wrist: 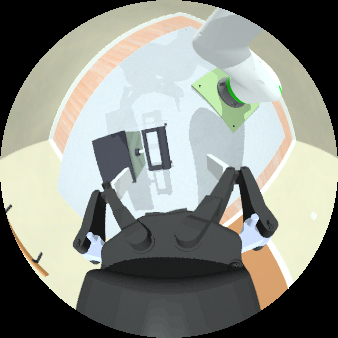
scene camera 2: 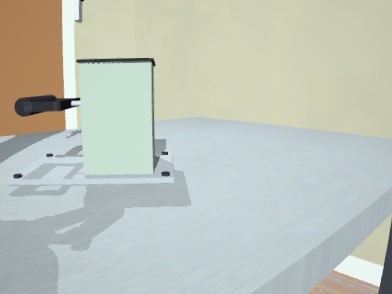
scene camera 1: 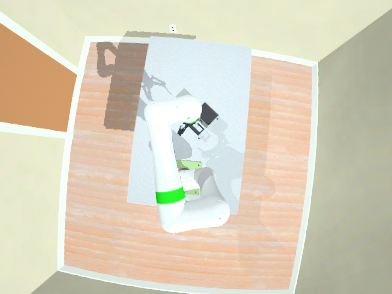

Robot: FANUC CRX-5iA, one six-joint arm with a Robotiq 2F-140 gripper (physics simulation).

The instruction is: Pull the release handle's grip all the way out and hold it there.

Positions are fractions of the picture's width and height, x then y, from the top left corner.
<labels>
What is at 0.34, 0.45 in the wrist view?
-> A release handle.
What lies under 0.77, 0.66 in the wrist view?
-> My gripper.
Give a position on a release handle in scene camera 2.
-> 0.30, 0.32
</labels>
